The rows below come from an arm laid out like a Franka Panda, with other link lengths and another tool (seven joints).
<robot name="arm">
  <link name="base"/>
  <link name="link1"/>
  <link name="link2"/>
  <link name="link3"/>
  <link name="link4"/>
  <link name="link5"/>
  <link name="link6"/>
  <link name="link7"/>
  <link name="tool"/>
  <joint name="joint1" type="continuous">
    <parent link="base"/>
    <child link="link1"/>
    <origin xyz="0 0 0.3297" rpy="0 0 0"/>
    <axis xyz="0 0 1"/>
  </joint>
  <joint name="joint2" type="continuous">
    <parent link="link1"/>
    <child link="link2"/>
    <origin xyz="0 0 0" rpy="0 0 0"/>
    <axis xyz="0 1 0"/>
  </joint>
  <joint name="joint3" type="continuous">
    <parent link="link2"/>
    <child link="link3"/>
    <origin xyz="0 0 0.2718" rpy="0 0 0"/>
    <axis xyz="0 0 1"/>
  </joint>
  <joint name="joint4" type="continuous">
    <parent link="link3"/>
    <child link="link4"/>
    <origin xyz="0.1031 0 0" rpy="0 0 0"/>
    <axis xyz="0 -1 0"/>
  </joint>
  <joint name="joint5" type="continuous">
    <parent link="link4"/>
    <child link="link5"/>
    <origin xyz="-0.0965 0 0.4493" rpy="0 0 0"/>
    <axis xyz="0 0 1"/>
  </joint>
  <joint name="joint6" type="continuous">
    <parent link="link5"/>
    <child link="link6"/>
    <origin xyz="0 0 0" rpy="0 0 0"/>
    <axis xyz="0 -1 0"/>
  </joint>
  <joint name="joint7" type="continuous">
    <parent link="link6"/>
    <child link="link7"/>
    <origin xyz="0.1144 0 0" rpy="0 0 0"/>
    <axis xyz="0 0 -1"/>
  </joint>
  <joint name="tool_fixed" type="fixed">
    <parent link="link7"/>
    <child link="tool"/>
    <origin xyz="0.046 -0.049 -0.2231" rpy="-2.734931 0 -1.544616"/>
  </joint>
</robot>
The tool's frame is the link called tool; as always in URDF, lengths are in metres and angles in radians. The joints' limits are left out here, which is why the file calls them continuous.
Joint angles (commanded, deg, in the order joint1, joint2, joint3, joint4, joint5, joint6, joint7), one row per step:
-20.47 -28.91 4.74 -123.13 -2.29 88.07 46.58
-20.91 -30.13 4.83 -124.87 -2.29 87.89 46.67
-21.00 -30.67 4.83 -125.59 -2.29 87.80 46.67
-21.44 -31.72 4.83 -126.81 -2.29 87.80 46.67
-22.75 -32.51 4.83 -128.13 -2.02 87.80 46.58
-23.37 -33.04 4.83 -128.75 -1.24 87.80 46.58
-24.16 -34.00 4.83 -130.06 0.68 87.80 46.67
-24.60 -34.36 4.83 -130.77 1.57 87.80 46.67
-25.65 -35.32 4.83 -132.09 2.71 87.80 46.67
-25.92 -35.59 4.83 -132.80 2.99 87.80 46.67
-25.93 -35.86 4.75 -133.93 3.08 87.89 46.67
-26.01 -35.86 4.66 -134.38 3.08 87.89 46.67
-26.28 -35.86 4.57 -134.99 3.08 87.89 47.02
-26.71 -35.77 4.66 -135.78 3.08 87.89 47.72
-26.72 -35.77 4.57 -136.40 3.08 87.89 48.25
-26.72 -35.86 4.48 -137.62 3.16 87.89 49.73
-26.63 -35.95 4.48 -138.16 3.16 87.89 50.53
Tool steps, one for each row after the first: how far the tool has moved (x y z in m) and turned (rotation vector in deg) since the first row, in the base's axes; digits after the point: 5 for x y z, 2 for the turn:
-0.00965 -0.00084 -0.00596 0.06 0.71 -0.54
-0.01353 -0.00070 -0.00819 0.10 0.98 -0.66
-0.02081 -0.00273 -0.01066 0.08 1.17 -1.16
-0.03085 -0.01038 -0.01675 0.47 1.61 -2.46
-0.03519 -0.01134 -0.01924 1.21 1.46 -3.18
-0.04175 -0.00840 -0.02611 3.07 1.20 -4.29
-0.04517 -0.00751 -0.03090 4.00 1.25 -4.85
-0.05343 -0.00907 -0.03673 5.14 1.20 -6.08
-0.05685 -0.00914 -0.04146 5.53 1.51 -6.43
-0.06099 -0.00831 -0.04972 5.89 2.19 -6.60
-0.06322 -0.00898 -0.05386 6.08 2.59 -6.79
-0.06716 -0.01058 -0.05938 6.29 3.13 -7.53
-0.07212 -0.01175 -0.06706 6.43 3.97 -8.66
-0.07540 -0.01134 -0.07253 6.59 4.55 -9.31
-0.08199 -0.00917 -0.08244 6.81 5.61 -10.95
-0.08469 -0.00739 -0.08630 6.79 6.06 -11.69

